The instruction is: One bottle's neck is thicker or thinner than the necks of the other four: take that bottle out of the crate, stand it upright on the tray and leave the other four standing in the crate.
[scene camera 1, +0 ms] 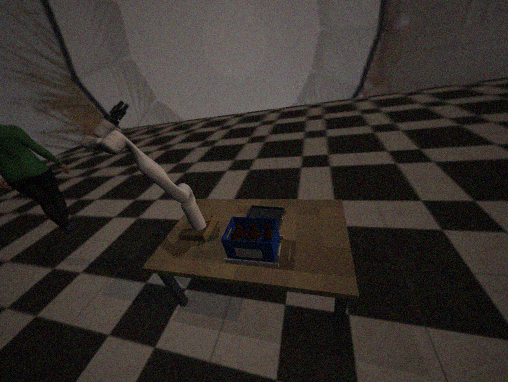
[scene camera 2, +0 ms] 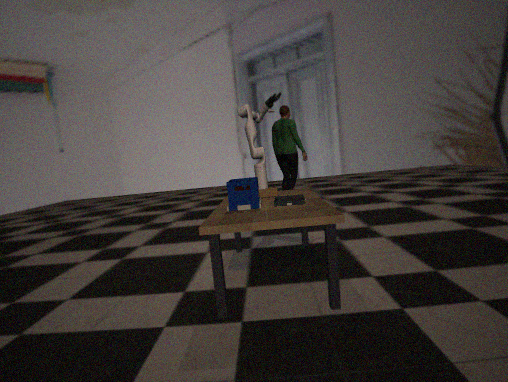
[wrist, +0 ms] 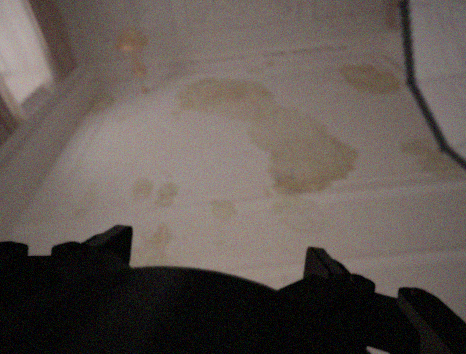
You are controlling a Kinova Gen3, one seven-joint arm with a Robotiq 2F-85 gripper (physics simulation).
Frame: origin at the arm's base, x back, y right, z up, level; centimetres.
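Seen in the pictures: gripper, fingertip midpoint: (scene camera 1: 125,102) (scene camera 2: 278,93) (wrist: 217,255); arm's base, origin of the base link: (scene camera 1: 199,226) (scene camera 2: 262,188).
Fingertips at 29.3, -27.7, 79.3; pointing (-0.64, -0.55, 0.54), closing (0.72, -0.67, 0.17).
Note:
Offsets run from my fingertips to a thing's top centre, as dx, dy, dz.
A blue crate @[-67.5, +47.1, -67.6] (scene camera 1: 270,253) (scene camera 2: 243,198) with a pale label stands upright on the table. Dark red bottles (scene camera 1: 253,232) (scene camera 2: 242,188) stand inside it; their necks are too small and dark to compare, and the crate walls hide their lower parts. A dark, flat tray @[-72.8, +18.6, -82.6] (scene camera 1: 266,213) (scene camera 2: 289,201) lies on the table beside the crate, apart from it. My gripper (scene camera 1: 124,103) (scene camera 2: 279,94) (wrist: 217,255) is open and empty. It is raised high, far from the crate and tray, and points up and away from the table. The wrist view shows a stained, pale wall or ceiling beyond the fingers.
The wooden table (scene camera 1: 320,245) (scene camera 2: 295,220) carries the crate, the tray and the arm's base on a wooden block (scene camera 1: 196,234). The crate stands near one long edge of the table. A person in a green top (scene camera 1: 21,156) (scene camera 2: 285,137) stands beyond the arm's side of the table.

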